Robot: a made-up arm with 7 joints. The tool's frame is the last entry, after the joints.
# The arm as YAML. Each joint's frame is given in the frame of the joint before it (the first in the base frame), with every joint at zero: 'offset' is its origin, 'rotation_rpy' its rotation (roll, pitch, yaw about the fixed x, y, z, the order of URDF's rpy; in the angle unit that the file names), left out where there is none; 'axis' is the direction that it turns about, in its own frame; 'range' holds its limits. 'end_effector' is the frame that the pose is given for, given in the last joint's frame.
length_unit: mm
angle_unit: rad
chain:
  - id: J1
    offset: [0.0, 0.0, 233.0]
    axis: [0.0, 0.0, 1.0]
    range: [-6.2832, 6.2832]
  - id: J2
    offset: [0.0, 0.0, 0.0]
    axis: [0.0, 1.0, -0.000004]
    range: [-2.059, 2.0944]
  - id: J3
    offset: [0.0, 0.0, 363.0]
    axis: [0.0, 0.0, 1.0]
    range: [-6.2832, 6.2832]
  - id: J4
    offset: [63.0, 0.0, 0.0]
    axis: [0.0, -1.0, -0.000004]
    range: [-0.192, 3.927]
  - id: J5
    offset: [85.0, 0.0, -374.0]
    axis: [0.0, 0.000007, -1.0]
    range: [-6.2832, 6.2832]
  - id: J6
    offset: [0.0, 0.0, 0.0]
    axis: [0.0, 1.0, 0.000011]
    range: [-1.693, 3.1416]
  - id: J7
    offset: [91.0, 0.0, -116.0]
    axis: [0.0, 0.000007, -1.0]
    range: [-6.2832, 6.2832]
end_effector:
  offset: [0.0, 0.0, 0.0]
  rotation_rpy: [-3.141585, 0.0, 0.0]
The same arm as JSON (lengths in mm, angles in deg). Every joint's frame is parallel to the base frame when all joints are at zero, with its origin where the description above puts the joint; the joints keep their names.
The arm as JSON. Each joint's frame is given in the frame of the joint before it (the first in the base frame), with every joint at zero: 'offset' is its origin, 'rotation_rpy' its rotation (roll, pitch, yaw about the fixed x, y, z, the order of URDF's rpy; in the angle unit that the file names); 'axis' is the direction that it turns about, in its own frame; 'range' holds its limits. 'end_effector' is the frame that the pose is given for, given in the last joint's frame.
{"length_unit": "mm", "angle_unit": "deg", "chain": [{"id": "J1", "offset": [0.0, 0.0, 233.0], "rotation_rpy": [0.0, 0.0, 0.0], "axis": "+z", "range": [-360.0, 360.0]}, {"id": "J2", "offset": [0.0, 0.0, 0.0], "rotation_rpy": [0.0, 0.0, 0.0], "axis": "+y", "range": [-117.97, 120.0]}, {"id": "J3", "offset": [0.0, 0.0, 363.0], "rotation_rpy": [0.0, 0.0, 0.0], "axis": "+z", "range": [-360.0, 360.0]}, {"id": "J4", "offset": [63.0, 0.0, 0.0], "rotation_rpy": [0.0, 0.0, 0.0], "axis": "-y", "range": [-11.0, 225.0]}, {"id": "J5", "offset": [85.0, 0.0, -374.0], "rotation_rpy": [0.0, 0.0, 0.0], "axis": "-z", "range": [-360.0, 360.0]}, {"id": "J6", "offset": [0.0, 0.0, 0.0], "rotation_rpy": [0.0, 0.0, 0.0], "axis": "+y", "range": [-97.0, 180.0]}, {"id": "J7", "offset": [91.0, 0.0, -116.0], "rotation_rpy": [0.0, 0.0, 0.0], "axis": "-z", "range": [-360.0, 360.0]}], "end_effector": {"offset": [0.0, 0.0, 0.0], "rotation_rpy": [-180.0, 0.0, 0.0]}}
